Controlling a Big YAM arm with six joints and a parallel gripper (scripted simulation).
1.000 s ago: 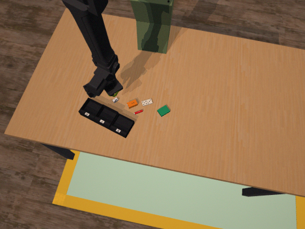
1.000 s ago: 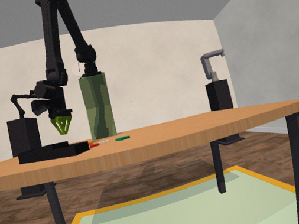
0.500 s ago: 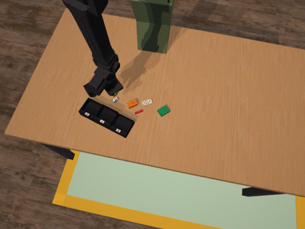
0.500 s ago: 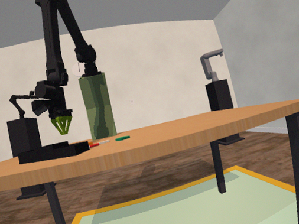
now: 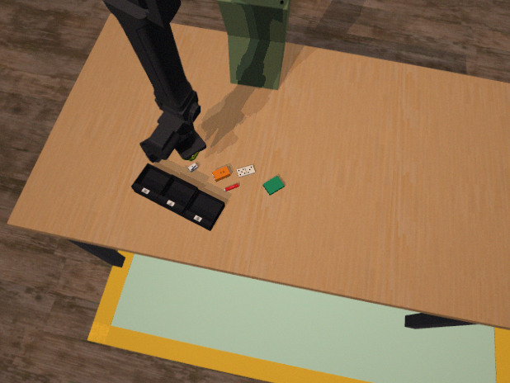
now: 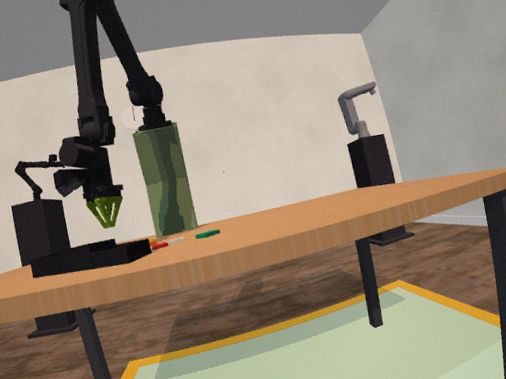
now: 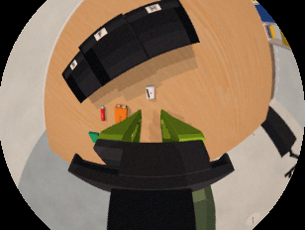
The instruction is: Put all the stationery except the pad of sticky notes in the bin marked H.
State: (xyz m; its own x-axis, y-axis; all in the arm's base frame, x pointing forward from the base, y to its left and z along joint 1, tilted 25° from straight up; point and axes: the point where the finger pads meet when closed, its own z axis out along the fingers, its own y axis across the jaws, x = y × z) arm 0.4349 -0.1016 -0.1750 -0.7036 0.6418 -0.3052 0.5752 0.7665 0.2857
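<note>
My gripper is now 1 cm short of the orange block, 8 cm to the right of it and 7 cm above it. The rest, counted from my hand: green pad (24 cm to the left, 8 cm below); white domino (2 cm behind, 15 cm to the left, 8 cm below); red stick (4 cm ahead, 13 cm to the left, 8 cm below).
</note>
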